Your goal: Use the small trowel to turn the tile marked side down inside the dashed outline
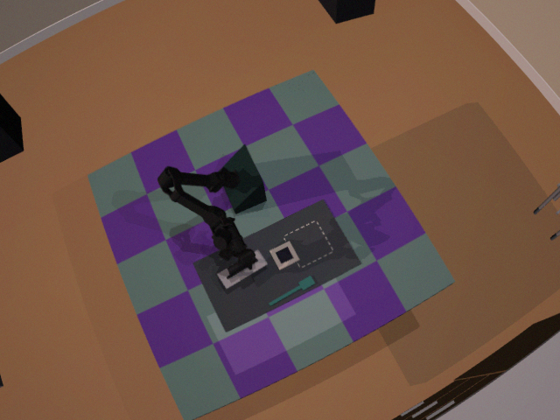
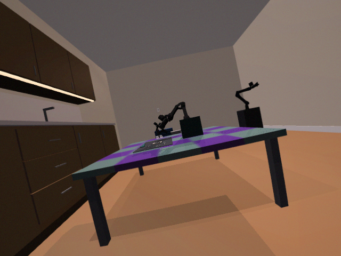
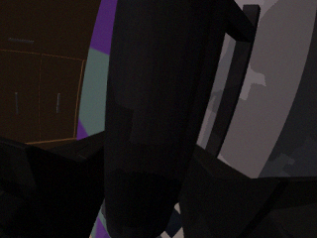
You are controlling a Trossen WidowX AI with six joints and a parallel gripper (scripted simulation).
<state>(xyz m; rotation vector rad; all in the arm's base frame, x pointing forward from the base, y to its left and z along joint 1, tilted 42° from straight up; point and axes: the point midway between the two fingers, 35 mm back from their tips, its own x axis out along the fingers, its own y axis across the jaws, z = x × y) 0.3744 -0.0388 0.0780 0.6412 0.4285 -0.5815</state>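
My gripper tip is 11 cm to the right of the dark mat and 11 cm above it. Round my gripper tip: tile: 16 cm to the left, 9 cm below, 2 cm behind; teal trowel: 14 cm to the left, 13 cm ahead, 9 cm below.
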